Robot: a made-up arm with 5 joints. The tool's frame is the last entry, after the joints. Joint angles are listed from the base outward. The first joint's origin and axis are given. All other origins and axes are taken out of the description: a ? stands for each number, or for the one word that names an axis. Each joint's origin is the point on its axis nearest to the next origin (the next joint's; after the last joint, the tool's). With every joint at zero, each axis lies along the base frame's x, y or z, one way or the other. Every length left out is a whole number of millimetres.
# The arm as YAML. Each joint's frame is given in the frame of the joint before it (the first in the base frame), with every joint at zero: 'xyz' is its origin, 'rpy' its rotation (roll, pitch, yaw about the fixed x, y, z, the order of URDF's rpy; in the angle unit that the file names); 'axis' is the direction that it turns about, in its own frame. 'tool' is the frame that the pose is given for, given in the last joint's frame.
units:
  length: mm
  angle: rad
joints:
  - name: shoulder
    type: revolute
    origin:
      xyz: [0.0, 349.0, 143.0]
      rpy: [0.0, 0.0, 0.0]
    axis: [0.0, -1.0, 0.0]
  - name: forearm
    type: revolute
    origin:
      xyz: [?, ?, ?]
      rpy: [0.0, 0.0, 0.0]
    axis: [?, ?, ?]
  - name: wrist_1
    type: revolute
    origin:
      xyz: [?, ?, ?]
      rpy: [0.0, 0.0, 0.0]
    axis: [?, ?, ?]
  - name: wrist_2
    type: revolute
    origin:
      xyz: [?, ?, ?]
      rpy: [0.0, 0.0, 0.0]
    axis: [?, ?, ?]
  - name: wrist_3
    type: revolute
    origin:
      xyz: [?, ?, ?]
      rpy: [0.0, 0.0, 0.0]
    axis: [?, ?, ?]
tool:
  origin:
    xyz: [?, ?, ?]
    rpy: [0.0, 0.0, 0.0]
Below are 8 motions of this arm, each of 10 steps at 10 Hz.
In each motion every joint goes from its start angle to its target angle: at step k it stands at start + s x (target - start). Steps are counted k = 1, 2, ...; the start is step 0. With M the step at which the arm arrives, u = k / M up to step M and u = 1 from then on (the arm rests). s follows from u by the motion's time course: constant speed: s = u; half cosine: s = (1 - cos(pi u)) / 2; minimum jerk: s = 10 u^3 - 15 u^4 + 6 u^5.
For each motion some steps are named. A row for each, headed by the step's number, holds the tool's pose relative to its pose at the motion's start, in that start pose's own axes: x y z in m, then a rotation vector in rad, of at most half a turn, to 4 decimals.
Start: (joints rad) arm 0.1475 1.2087 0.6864 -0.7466 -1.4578
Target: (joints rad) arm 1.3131 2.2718 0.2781 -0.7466 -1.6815
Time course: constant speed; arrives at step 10
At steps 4, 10:
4: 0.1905 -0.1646 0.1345 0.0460 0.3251 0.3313
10: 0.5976 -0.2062 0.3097 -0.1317 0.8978 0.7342

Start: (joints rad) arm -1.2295 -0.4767 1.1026 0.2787 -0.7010
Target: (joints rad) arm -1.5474 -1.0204 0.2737 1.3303 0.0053
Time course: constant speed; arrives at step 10
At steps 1, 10:
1: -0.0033 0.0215 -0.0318 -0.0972 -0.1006 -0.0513
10: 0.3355 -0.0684 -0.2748 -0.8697 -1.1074 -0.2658

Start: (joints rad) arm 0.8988 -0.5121 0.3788 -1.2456 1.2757
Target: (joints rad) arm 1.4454 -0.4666 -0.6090 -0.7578 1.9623
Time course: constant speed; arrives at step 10
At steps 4, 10:
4: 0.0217 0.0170 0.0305 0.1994 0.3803 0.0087
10: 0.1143 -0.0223 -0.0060 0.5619 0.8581 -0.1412

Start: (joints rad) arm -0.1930 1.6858 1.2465 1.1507 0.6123
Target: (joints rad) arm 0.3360 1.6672 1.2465 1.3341 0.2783
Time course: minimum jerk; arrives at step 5
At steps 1, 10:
1: -0.0014 -0.0009 0.0163 -0.0167 0.0249 -0.0236
10: 0.0379 0.0051 0.2478 -0.3844 0.3500 -0.3911

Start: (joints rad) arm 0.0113 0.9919 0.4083 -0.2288 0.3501
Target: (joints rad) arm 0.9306 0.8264 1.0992 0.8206 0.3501
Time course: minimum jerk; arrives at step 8
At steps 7, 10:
7: -0.1095 -0.2040 0.0959 0.4682 0.0483 -0.1023
10: -0.1097 -0.2097 0.1005 0.4739 0.0568 -0.1035

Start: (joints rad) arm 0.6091 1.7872 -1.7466 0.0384 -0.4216
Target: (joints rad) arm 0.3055 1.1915 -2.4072 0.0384 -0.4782
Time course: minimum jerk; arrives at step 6
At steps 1, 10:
1: 0.0014 -0.0071 0.0009 -0.0447 -0.0102 -0.0022
10: 0.0922 -0.2557 0.1999 -1.2262 -0.3459 0.1311

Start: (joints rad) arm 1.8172 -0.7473 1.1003 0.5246 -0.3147
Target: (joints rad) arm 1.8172 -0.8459 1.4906 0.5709 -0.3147
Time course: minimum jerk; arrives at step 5
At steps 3, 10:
3: -0.0213 0.0320 0.0743 0.1306 0.1503 -0.0315
10: -0.0267 0.0430 0.1118 0.1898 0.2215 -0.0460

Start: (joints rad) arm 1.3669 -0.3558 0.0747 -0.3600 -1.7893
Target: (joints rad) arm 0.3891 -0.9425 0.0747 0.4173 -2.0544
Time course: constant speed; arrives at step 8
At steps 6, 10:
6: 0.0883 -0.0154 0.3255 -0.5251 -0.5676 -0.3877
10: 0.1475 0.0158 0.4142 -0.5700 -0.8044 -0.4187

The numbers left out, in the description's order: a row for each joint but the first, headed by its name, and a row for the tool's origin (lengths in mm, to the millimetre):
forearm: xyz -364.0 0.0 -51.0, axis 1.0 0.0 0.0
wrist_1: xyz 0.0 51.0 61.0, axis 1.0 0.0 0.0
wrist_2: xyz 0.0 76.0 -184.0, axis 0.0 0.0 -1.0
wrist_3: xyz -313.0 11.0 0.0, axis 0.0 0.0 1.0
tool: xyz -130.0 52.0 0.0

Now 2 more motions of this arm.
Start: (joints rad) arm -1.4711 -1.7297 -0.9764 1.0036 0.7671
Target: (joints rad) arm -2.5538 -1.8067 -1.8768 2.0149 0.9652
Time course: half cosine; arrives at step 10
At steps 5, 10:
5: 0.3331 -0.0761 -0.4118 -0.2034 -0.6907 -0.2851
10: 0.8403 -0.1274 -0.3744 -0.0300 -1.4637 -0.7272

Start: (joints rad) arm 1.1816 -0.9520 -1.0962 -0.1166 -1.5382
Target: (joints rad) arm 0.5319 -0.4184 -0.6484 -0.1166 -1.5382
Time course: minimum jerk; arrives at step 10
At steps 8, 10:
8: 0.3214 -0.0847 0.0061 0.1425 0.8833 0.6338
10: 0.3490 -0.0840 0.0069 0.1317 0.9363 0.6757

